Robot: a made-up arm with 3 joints. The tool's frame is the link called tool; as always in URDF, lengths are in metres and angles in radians.
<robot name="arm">
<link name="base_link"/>
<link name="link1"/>
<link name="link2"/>
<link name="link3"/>
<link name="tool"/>
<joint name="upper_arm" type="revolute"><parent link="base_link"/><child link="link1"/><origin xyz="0.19 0.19 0.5" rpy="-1.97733 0.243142 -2.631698"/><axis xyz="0 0 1"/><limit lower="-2.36" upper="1.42" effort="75" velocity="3.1"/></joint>
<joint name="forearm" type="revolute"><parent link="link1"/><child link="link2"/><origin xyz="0.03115 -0.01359 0.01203" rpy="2.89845 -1.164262 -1.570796"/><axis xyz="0 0 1"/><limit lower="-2.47" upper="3.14" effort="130" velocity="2"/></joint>
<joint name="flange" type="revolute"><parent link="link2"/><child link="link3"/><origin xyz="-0.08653 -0.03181 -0.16" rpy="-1.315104 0.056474 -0.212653"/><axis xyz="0 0 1"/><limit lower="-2.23" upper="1.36" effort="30" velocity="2.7"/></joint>
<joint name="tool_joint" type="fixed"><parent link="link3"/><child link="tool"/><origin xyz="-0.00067 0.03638 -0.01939" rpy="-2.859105 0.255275 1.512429"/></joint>
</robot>
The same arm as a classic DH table. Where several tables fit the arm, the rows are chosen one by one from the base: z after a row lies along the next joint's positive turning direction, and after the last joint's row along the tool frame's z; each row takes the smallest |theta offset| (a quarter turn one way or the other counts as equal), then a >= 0, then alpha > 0; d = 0 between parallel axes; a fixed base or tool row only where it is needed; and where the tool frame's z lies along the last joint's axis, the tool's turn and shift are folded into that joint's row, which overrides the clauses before.
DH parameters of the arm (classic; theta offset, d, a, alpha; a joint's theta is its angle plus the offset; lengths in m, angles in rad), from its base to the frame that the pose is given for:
base (fixed): 0.6132 0.4809 0.2647 1.9647
upper_arm: 0 -0.0358 -0.0336 -1.9647
forearm: 1.2401 -0.1414 0.0771 1.3155
flange: -0.8548 -0.1262 0.0292 -2.7632
tool (fixed): 0.7525 -0.0587 0 0
Joint limits (rad, base to tool): -2.36..1.42 -2.47..3.14 -2.23..1.36

